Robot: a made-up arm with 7 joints. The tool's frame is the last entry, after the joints.
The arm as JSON. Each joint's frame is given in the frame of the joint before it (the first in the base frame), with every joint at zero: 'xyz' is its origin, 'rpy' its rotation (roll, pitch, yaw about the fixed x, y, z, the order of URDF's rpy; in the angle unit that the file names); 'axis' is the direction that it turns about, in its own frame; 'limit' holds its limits. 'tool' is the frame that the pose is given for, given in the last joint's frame.
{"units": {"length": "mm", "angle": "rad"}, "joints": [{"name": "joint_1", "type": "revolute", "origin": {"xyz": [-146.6, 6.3, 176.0], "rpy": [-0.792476, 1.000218, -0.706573]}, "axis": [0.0, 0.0, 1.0], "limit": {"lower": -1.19, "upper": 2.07}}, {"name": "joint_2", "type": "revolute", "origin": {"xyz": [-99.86, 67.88, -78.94], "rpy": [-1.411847, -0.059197, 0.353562]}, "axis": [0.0, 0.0, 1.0], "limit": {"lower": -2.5, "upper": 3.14}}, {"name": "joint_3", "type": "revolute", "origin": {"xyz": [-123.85, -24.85, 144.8], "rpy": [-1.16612, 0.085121, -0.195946]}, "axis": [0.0, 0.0, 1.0], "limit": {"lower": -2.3, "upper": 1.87}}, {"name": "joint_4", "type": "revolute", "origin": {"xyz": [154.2, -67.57, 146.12], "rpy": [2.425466, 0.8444, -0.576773]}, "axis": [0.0, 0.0, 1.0], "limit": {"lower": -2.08, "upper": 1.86}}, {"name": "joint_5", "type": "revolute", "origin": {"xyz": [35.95, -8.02, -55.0], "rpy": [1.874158, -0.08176, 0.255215]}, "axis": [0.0, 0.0, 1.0], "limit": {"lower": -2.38, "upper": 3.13}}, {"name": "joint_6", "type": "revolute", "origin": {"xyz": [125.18, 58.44, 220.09], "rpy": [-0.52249, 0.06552, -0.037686]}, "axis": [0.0, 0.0, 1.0], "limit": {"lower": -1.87, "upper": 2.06}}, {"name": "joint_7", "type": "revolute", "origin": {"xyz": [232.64, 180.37, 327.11], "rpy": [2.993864, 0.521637, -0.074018]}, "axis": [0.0, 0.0, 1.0], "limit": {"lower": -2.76, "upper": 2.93}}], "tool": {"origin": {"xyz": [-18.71, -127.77, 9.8], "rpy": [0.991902, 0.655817, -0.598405]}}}
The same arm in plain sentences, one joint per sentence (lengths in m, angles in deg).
The arm has seven revolute joints in a row. What follows holds with every joint at zero, and every direction is one of the base frame's.
The first joint is mounted 0.1466 m along -x and 0.0063 m along +y and 0.1760 m along +z from the base frame's origin and rotates about the direction (0.911721, 0.158004, 0.379209), from -68.18 to 118.60 deg.
The second joint is mounted 0.1130 m along -x and 0.0852 m along +y and 0.0280 m along +z from the first joint and rotates about +y, from -143.24 to 179.91 deg.
The third joint is mounted 0.0320 m along -x and 0.1448 m along +y and 0.1222 m along +z from the second joint and rotates about the direction (-0.711493, 0.392296, -0.582994), from -131.78 to 107.14 deg.
The fourth joint is mounted 0.0134 m along +x and 0.1061 m along +y and 0.1956 m along -z from the third joint and rotates about the direction (-0.056901, 0.096401, 0.993715), from -119.18 to 106.57 deg.
The fifth joint is mounted 0.0389 m along +x and 0.0136 m along -y and 0.0518 m along -z from the fourth joint and rotates about the direction (0.267802, -0.944007, -0.192701), from -136.36 to 179.34 deg.
The sixth joint is mounted 0.1759 m along +x and 0.1891 m along -y and 0.0287 m along +z from the fifth joint and rotates about the direction (0.275098, -0.904495, 0.325898), from -107.14 to 118.03 deg.
The seventh joint is mounted 0.2763 m along +x and 0.1706 m along -y and 0.2970 m along +z from the sixth joint and rotates about the direction (-0.689674, 0.584178, -0.427884), from -158.14 to 167.88 deg.
The tool frame, which is the frame that the pose is given for, is mounted 0.0475 m along -x and 0.0431 m along +y and 0.1125 m along +z from the seventh joint; its axes are the base frame's turned by roll -40.56, pitch -34.30 and yaw 20.14 deg (as in URDF: about the fixed x, then y, then z).

